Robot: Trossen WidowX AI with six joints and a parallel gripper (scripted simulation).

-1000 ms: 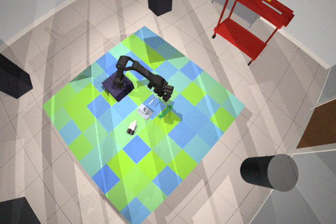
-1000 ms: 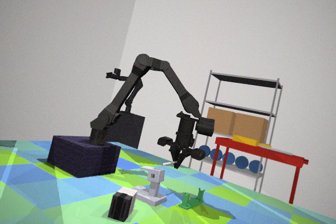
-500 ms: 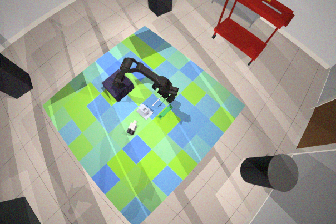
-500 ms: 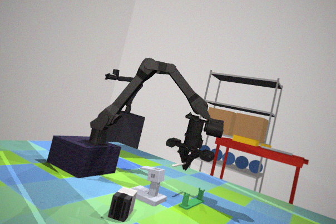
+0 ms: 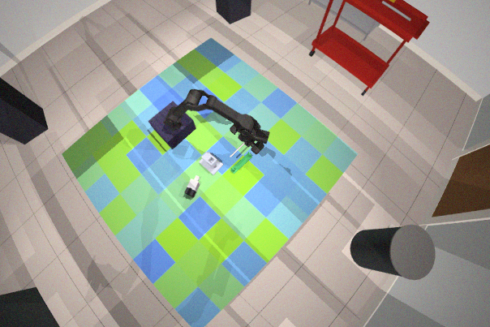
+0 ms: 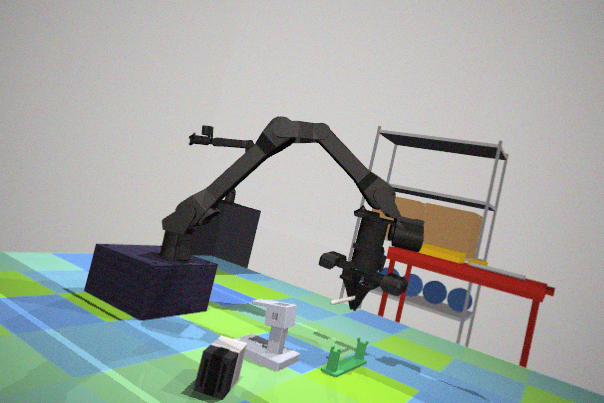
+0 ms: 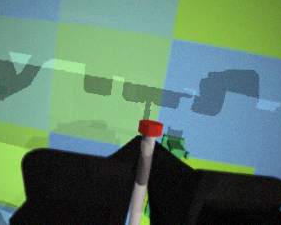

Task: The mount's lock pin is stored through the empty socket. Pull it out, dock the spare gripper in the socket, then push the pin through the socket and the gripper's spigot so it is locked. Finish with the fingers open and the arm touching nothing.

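My gripper tip is 8 cm to the left of the green cradle, 7 cm above it and 6 cm short of it. From my gripper tip the other things lie so: spare gripper: 36 cm to the right, 6 cm below, 2 cm ahead; then grey mount: 21 cm to the right, 4 cm below, 3 cm behind.
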